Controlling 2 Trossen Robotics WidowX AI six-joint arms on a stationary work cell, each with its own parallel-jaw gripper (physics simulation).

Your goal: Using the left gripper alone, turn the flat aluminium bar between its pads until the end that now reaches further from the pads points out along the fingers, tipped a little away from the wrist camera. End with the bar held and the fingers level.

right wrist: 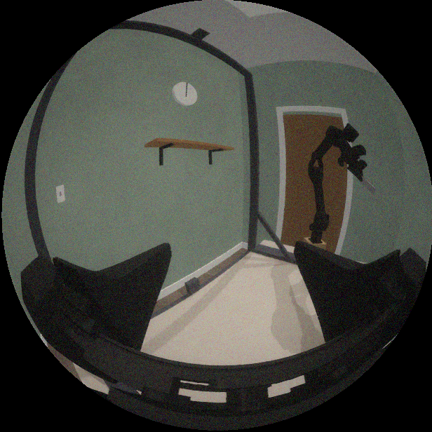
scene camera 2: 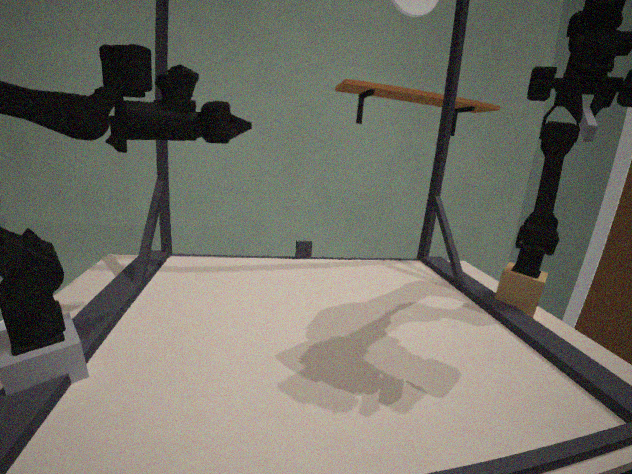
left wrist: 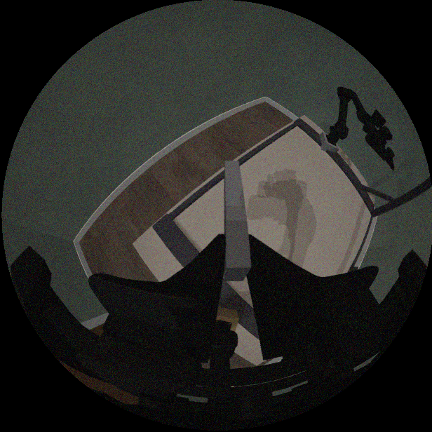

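Seen in the pictures: left gripper, fingertip midpoint: (scene camera 2: 584, 121); right gripper, fingertip midpoint: (scene camera 2: 236, 125); left arm's base, origin of the base link: (scene camera 2: 526, 271); right arm's base, origin of the base link: (scene camera 2: 37, 337).
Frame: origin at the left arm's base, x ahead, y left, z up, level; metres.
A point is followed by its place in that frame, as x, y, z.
My left gripper (scene camera 2: 586, 106) (left wrist: 233, 240) (right wrist: 362, 181) is shut on the flat grey aluminium bar (scene camera 2: 589, 123) {0.307, 0.050, 0.331} (left wrist: 237, 210) (right wrist: 369, 185), held in the air. In the left wrist view the bar runs nearly upright between the fingertips. Its longer part reaches up and away past the tips, and its short near end shows just below them. In the right wrist view the fingers slope downward to the right, not level, and the bar sticks out beyond them along much the same slope. The pads' contact is hidden by the dark fingers. My right gripper (scene camera 2: 251, 125) {0.559, -0.467, 0.280} (right wrist: 234, 249) is open and empty.
The pale table top (scene camera 2: 229, 382) {0.692, -0.273, -0.102} (left wrist: 330, 200) (right wrist: 225, 320) lies below, with arm shadows on it. Dark frame posts (scene camera 2: 161, 204) {0.580, -0.831, 0.064} (scene camera 2: 443, 153) {-0.103, -0.320, 0.274} stand at its back corners. A wooden shelf (scene camera 2: 408, 95) (right wrist: 190, 144) is on the green wall.
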